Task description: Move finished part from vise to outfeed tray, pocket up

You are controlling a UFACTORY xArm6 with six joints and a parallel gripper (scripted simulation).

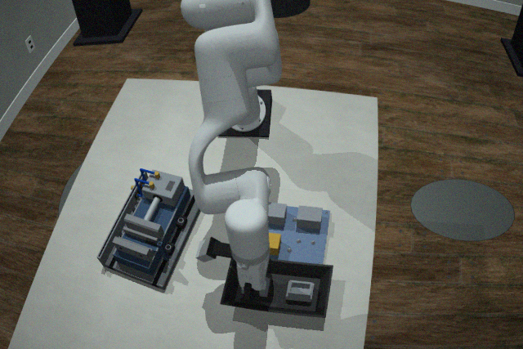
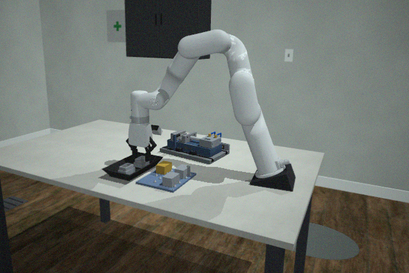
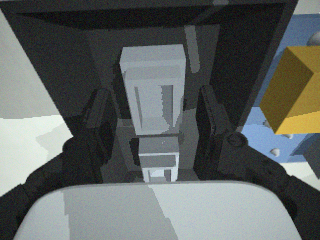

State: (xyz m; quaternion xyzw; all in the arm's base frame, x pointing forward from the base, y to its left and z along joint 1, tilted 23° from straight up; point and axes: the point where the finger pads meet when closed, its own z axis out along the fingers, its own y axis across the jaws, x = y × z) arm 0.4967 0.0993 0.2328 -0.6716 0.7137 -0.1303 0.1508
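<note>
Right now the yellow block is 12 cm behind my hand, 3 cm below it and 1 cm to the left of it. Also, from my hand: grey actuator 26 cm to the right, 22 cm behind, 2 cm above; then blue fixture plate 16 cm behind, 6 cm to the left, 5 cm below; then silver rod 28 cm to the right, 15 cm behind, 2 cm above.
</note>
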